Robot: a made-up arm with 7 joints.
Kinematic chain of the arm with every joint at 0, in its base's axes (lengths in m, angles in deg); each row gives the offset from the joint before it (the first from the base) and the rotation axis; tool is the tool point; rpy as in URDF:
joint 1: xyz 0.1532 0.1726 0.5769 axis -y
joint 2: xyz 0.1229 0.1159 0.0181 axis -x
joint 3: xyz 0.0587 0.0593 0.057 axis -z
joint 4: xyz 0 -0.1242 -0.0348 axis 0.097 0.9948 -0.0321
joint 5: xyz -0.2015 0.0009 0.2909 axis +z
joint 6: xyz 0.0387 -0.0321 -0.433 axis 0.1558 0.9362 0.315
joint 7: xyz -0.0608 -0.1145 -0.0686 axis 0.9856 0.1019 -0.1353
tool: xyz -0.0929 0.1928 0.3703 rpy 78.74 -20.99 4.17
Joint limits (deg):
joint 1: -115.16..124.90
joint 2: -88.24..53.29
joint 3: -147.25..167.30
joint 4: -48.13..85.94
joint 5: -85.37..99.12
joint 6: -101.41..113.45
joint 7: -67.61..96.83
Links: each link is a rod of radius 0.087 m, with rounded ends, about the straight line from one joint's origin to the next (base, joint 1, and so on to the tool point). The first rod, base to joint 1, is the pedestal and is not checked.
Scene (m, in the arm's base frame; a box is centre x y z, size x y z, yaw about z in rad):
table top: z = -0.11
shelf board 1: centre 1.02 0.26 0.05 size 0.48 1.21 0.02 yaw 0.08
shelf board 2: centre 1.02 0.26 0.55 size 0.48 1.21 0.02 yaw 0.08
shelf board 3: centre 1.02 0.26 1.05 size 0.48 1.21 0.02 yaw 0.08
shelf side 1: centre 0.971 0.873 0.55 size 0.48 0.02 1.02 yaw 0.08
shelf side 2: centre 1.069 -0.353 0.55 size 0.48 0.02 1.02 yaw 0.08
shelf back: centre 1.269 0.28 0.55 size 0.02 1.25 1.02 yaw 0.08
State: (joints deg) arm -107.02 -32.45 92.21 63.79 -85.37 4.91 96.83
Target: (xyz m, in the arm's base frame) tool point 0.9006 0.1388 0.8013
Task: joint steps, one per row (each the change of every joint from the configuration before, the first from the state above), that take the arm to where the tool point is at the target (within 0.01 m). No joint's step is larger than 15 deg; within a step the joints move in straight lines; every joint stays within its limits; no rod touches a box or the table.
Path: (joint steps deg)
1: -1.63 3.91 0.09 -1.09 0.00 -1.59 -13.68
2: -1.63 3.92 0.09 -1.09 0.00 -1.58 -13.69
3: -1.62 3.91 0.09 -1.09 0.00 -1.59 -13.68
4: -1.63 3.91 0.08 -1.09 0.00 -1.59 -13.69
5: -1.63 3.91 0.09 -1.10 0.00 -1.58 -13.68
6: 8.86 -5.54 -1.26 3.11 10.71 8.59 5.81
7: 8.86 -5.55 -1.26 3.10 10.70 8.59 5.81
8: 8.86 -5.54 -1.26 3.10 10.71 8.59 5.81
9: 2.11 -2.56 -0.36 0.12 -5.32 -2.59 12.75
10: 2.12 -2.56 -0.36 0.12 -5.33 -2.59 12.75
11: 2.11 -2.55 -0.36 0.11 -5.32 -2.59 12.74
12: 2.11 -2.56 -0.36 0.12 -5.33 -2.60 12.75

